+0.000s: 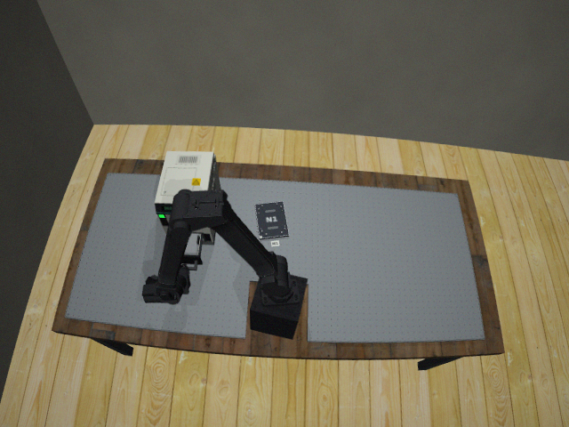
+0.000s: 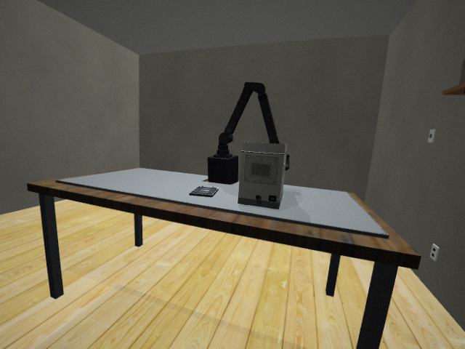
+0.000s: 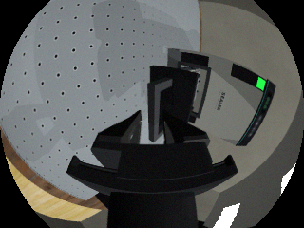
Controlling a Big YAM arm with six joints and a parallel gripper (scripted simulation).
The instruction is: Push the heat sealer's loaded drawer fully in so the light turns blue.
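Now: hand 110 mm short of the sealer drawer, 20 mm to the left of it and 10 mm above it.
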